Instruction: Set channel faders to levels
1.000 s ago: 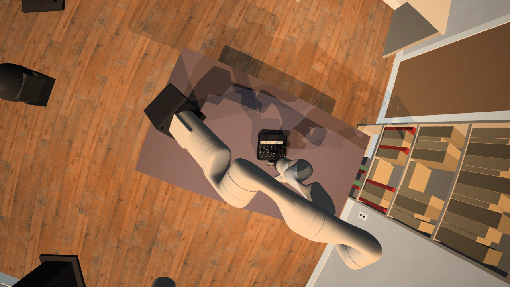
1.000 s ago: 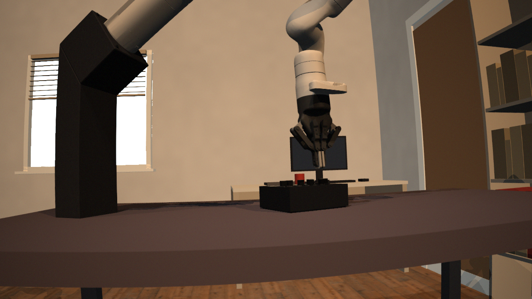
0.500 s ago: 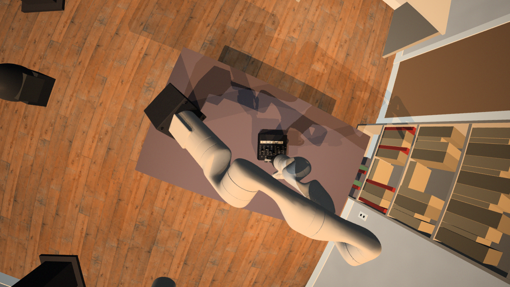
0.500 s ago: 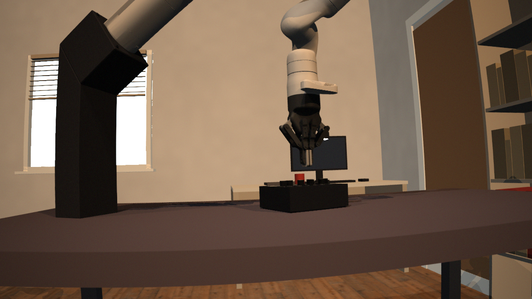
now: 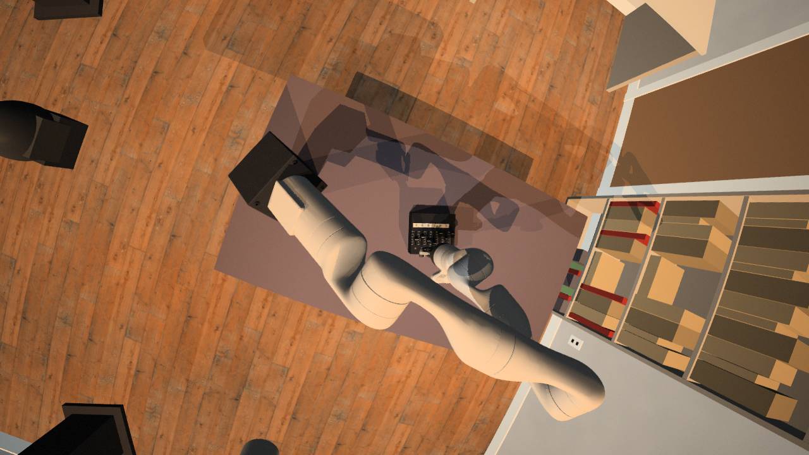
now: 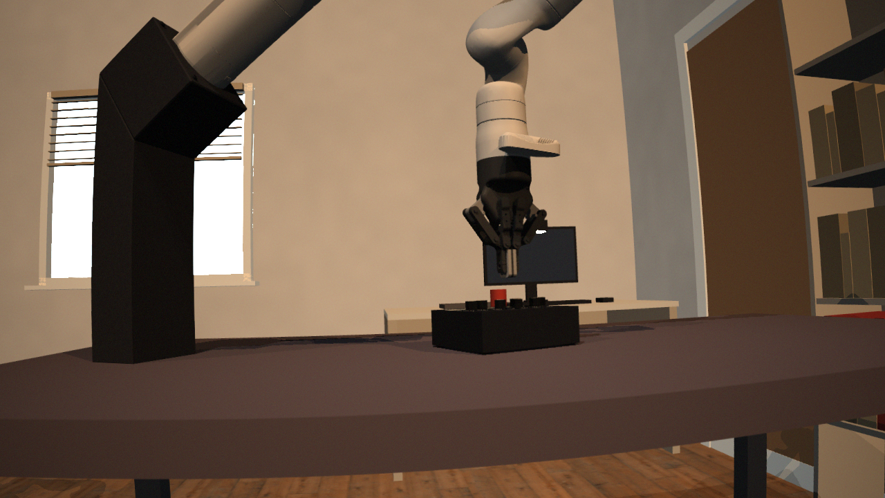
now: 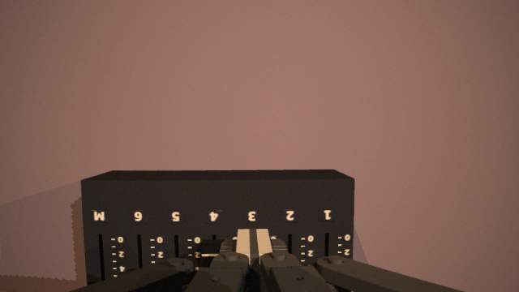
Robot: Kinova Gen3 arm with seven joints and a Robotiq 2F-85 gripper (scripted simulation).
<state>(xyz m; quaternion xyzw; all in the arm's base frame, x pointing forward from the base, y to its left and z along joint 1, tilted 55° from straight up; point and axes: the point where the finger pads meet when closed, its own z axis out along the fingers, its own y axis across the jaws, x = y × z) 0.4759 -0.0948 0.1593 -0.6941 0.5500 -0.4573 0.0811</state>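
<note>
My gripper is now 5 cm above the channel 3 cap and 2 cm to the right of it. From my hand the other things lie so: channel 4 cap (5 cm below, 2 cm ahead, 1 cm to the left); channel 2 cap (5 cm below, 4 cm to the left, 2 cm behind); channel fader cap (5 cm below, 4 cm behind, 3 cm to the left).
</note>
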